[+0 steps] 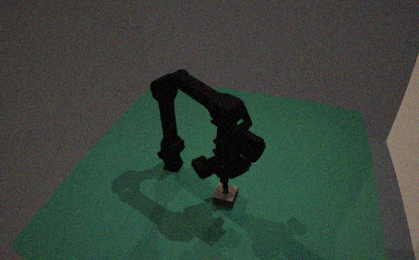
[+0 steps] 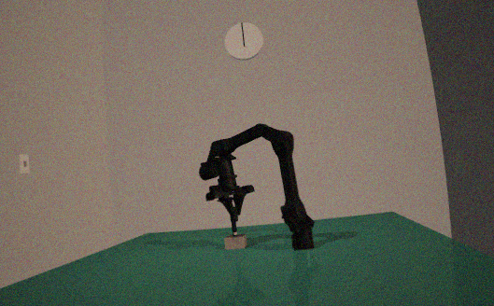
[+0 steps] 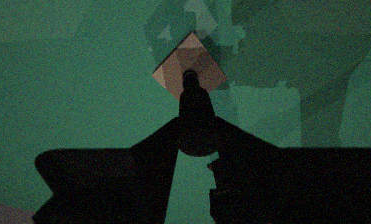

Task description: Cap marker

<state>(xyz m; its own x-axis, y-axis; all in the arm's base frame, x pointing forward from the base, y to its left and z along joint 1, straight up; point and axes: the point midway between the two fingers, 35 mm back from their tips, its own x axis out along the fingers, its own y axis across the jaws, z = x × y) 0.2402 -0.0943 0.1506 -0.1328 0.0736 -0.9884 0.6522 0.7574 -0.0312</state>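
Now: gripper tip 1 cm short of the tan holder block, 1 cm to the left of it and 10 cm above it. Also, from my gripper tip: dark cap (1 cm ahead, 1 cm to the right, 1 cm above).
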